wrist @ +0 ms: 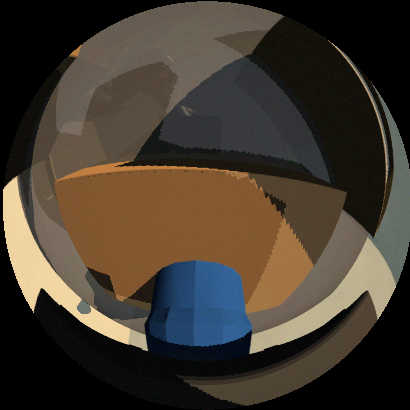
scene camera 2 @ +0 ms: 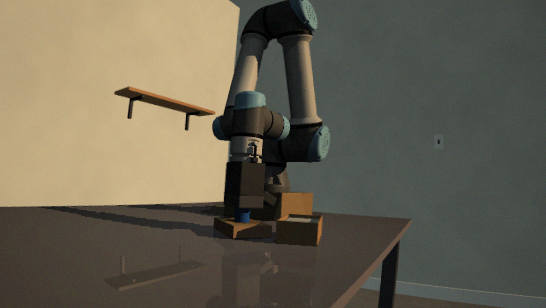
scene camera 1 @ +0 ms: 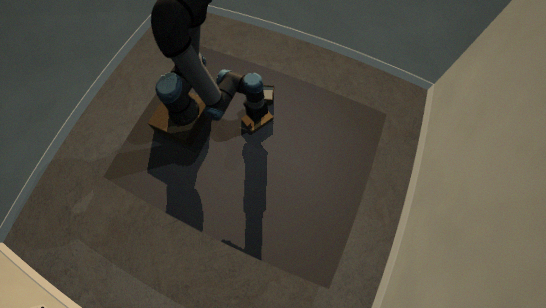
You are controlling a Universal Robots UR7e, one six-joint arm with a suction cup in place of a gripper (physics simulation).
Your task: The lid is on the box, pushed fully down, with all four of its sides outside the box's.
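Frame: origin at the arm's base, x up, y right, z ahead, level; metres.
Seen in the pictures: hand, its tool point: (wrist: 198,266); arm's base, origin of its link: (scene camera 2: 268,191) (scene camera 1: 184,111).
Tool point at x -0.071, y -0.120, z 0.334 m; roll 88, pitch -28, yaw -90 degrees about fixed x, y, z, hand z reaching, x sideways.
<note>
Pixels of each thing's middle, then the offset from my tool point to it. Level surfaces: height alone.
- orange-brown lid, middle of its body: (wrist: 190,263) (scene camera 2: 241,226) (scene camera 1: 257,118) dx -0.001, dy +0.003, dz -0.003 m
- box, middle of its body: (scene camera 2: 300,228) (scene camera 1: 261,94) dx +0.008, dy -0.134, dz -0.036 m
- table top, height of its surface: dx -0.016 m
The suction gripper (scene camera 2: 243,216) (wrist: 197,305) points down with its blue cup pressed against the top of the orange-brown lid (scene camera 1: 248,122) (scene camera 2: 235,229) (wrist: 175,215). Suction is on and the cup is shut on the lid. The lid is level, at or very close to the table top; a small gap cannot be ruled out. The box (scene camera 1: 270,101) (scene camera 2: 298,233) (wrist: 345,125) stands upright beside the lid, apart from it, with its top open and a pale surface inside. In scene camera 1 the wrist hides the cup and part of the lid and box.
The arm's base stands on an orange-brown block (scene camera 1: 162,119) (scene camera 2: 297,204) behind the lid and box. The table top (scene camera 1: 325,165) (scene camera 2: 350,260) has its edge to the right of the box in scene camera 2. A wall shelf (scene camera 2: 167,102) hangs at the left.
</note>
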